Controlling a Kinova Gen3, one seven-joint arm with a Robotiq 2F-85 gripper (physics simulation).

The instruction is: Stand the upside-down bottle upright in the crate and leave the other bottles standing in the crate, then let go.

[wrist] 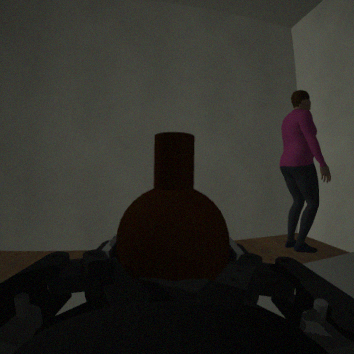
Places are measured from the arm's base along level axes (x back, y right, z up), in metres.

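Pixels of known places: gripper, fingertip midpoint: [172, 248].
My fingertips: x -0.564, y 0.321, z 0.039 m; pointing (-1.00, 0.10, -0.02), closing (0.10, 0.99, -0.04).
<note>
Behind a point stands the place of what it marks.
A dark reddish-brown bottle [172, 230] {x -0.511, y 0.316, z 0.069 m} is in the middle of the wrist view, with its round body low and its narrow neck pointing to the top of the view. My gripper [172, 248] {x -0.564, y 0.321, z 0.039 m} is shut on this bottle, with one finger at each side of the body. The fingertips are partly hidden behind the bottle, and the lower end of the body is hidden by the gripper. The crate and the other bottles do not show in this view.
A person [300, 137] in a pink top and dark trousers stands at the right, on a brown wooden floor [270, 245]. A grey surface [332, 272] {x -0.661, y 0.587, z -0.065 m} shows at the lower right edge. Grey walls [90, 100] stand behind.
</note>
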